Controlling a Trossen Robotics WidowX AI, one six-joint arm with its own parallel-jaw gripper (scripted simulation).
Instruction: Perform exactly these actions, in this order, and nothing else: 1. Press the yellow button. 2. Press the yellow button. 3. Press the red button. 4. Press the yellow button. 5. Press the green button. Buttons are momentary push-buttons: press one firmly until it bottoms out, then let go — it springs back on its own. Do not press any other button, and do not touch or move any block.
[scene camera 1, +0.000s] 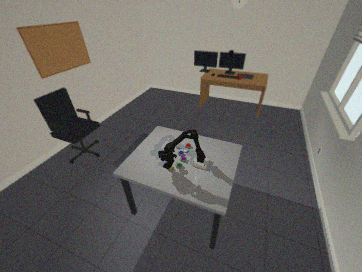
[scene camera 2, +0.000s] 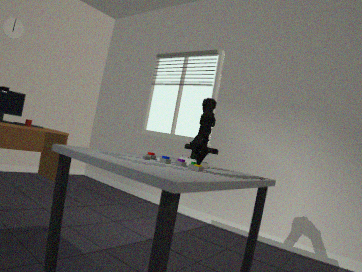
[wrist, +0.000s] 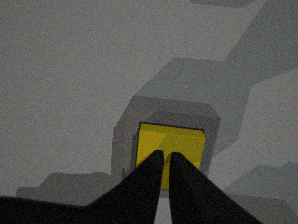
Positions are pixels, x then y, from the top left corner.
Labels:
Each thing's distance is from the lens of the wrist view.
my gripper (wrist: 166, 159): 11 cm
yellow button (wrist: 190, 143): 11 cm

